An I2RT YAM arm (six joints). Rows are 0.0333 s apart.
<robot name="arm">
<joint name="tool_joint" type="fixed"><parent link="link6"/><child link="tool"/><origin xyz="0 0 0" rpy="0 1.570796 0"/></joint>
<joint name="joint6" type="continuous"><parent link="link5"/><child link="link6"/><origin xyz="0.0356 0 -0.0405"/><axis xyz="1 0 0"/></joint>
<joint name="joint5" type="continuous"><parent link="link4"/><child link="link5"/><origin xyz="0.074 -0.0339 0.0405"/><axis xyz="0 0 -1"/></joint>
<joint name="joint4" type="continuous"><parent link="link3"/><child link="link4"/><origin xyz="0.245 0.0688 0.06"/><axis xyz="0 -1 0"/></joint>
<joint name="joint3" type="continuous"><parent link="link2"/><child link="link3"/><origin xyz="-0.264 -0.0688 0"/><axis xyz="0 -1 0"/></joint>
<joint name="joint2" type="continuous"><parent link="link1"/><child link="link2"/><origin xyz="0.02 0.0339 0.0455"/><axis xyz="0 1 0"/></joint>
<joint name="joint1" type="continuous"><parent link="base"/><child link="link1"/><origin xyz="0 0 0.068"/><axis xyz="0 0 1"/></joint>
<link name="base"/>
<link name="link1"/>
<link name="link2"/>
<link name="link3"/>
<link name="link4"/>
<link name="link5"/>
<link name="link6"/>
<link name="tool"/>
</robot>
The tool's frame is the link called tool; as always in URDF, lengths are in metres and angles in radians. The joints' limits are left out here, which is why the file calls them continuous.
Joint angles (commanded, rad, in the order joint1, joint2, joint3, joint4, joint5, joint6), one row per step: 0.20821 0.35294 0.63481 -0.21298 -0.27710 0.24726; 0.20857 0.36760 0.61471 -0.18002 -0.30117 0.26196; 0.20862 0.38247 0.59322 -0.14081 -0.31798 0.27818; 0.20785 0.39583 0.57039 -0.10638 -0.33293 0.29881; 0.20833 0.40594 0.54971 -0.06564 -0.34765 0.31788; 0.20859 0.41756 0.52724 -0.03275 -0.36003 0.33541; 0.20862 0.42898 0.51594 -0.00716 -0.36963 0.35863; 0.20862 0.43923 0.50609 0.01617 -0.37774 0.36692; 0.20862 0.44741 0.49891 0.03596 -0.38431 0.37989; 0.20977 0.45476 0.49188 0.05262 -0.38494 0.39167; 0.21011 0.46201 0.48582 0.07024 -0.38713 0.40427; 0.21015 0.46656 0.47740 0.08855 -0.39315 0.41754; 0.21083 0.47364 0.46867 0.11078 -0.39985 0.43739; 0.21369 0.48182 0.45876 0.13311 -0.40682 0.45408; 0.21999 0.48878 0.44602 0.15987 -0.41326 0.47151; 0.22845 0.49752 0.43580 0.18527 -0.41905 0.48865; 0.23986 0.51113 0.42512 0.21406 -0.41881 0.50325; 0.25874 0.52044 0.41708 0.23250 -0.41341 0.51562
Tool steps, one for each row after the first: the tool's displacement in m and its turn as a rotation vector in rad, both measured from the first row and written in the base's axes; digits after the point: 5 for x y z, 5 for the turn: 0.00508 0.00195 -0.00426 0.01091 0.00843 0.02533; 0.01022 0.00363 -0.00850 0.02442 0.01336 0.04324; 0.01504 0.00507 -0.01372 0.04092 0.02519 0.05869; 0.01865 0.00640 -0.01736 0.05794 0.02499 0.07539; 0.02264 0.00769 -0.02272 0.07175 0.03519 0.08913; 0.02550 0.00863 -0.02508 0.09127 0.04435 0.10043; 0.02797 0.00943 -0.02710 0.09807 0.04567 0.10924; 0.02983 0.01004 -0.02839 0.10915 0.04819 0.11693; 0.03157 0.01059 -0.02988 0.11947 0.05208 0.11969; 0.03318 0.01105 -0.03095 0.13061 0.05444 0.12341; 0.03434 0.01151 -0.03247 0.14198 0.05635 0.13080; 0.03588 0.01216 -0.03401 0.15891 0.06078 0.14016; 0.03754 0.01315 -0.03610 0.17263 0.06604 0.15160; 0.03888 0.01456 -0.03860 0.18721 0.06933 0.16632; 0.04023 0.01628 -0.04059 0.20136 0.07344 0.18255; 0.04231 0.01845 -0.04301 0.21387 0.07806 0.19540; 0.04326 0.02135 -0.04508 0.22455 0.08535 0.21005
